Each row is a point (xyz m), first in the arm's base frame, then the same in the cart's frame.
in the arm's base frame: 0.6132 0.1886 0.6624
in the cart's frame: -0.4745 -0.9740 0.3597
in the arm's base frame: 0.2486 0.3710 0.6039
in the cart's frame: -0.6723 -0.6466 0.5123
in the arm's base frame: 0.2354 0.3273 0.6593
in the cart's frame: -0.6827 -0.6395 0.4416
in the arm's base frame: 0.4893 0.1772 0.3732
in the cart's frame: -0.3138 -0.7831 0.5517
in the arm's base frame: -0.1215 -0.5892 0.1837
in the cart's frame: 0.1529 -0.0132 0.1209
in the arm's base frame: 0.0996 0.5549 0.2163
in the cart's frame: -0.5890 -0.4440 0.9101
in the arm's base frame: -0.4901 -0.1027 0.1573
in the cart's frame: -0.2766 0.2537 0.4637
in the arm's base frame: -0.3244 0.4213 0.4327
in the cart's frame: -0.7684 -0.0688 0.6428
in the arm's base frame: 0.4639 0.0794 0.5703
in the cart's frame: -0.3840 -0.7891 0.3417
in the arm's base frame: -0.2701 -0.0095 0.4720
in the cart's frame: -0.4812 -0.0500 0.3153
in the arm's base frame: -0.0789 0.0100 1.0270
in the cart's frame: -0.8020 -0.3716 -0.0571
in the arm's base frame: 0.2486 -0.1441 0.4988
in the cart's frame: -0.2485 -0.5252 0.2259
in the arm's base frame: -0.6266 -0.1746 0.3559
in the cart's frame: -0.3994 0.3483 0.2656
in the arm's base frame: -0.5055 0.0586 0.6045
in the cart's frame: -0.6869 0.1288 0.2578
